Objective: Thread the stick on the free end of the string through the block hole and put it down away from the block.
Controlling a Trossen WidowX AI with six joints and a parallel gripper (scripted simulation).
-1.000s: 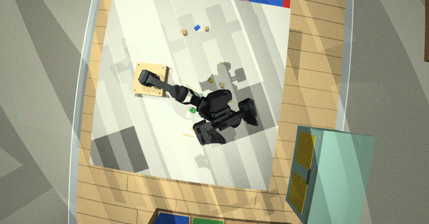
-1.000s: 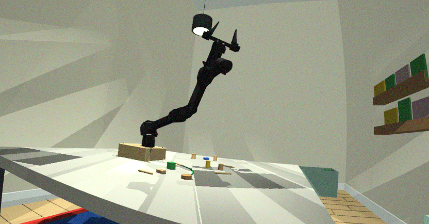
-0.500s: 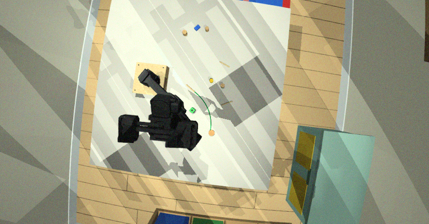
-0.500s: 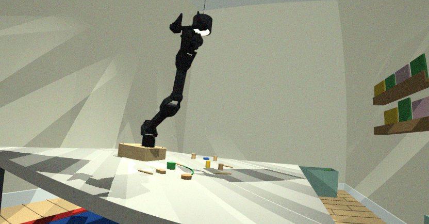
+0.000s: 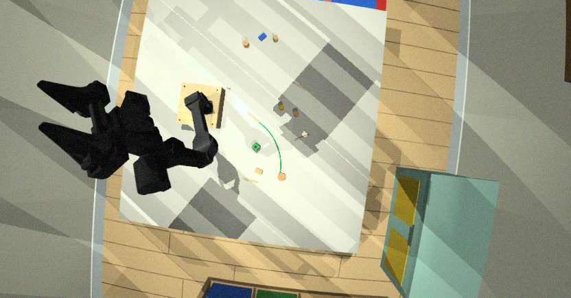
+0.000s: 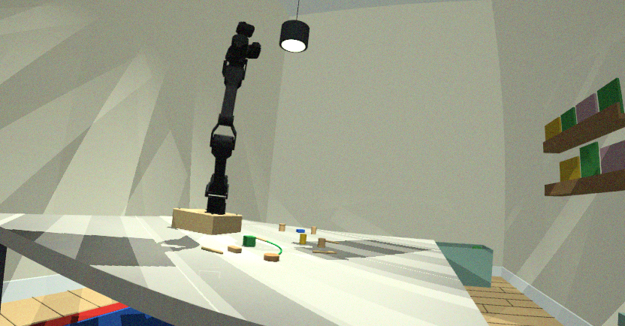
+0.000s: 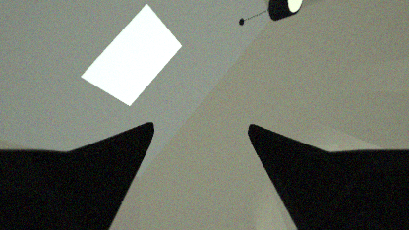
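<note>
Now: gripper tip 18 cm short of the green block, 10 cm to the left of it and 79 cm above it. Round my gripper tip: yellow cylinder: 31 cm ahead, 9 cm to the left, 79 cm below; then wooden block: 19 cm ahead, 22 cm to the right, 80 cm below; then wooden cylinder: 39 cm ahead, 6 cm to the left, 79 cm below.
</note>
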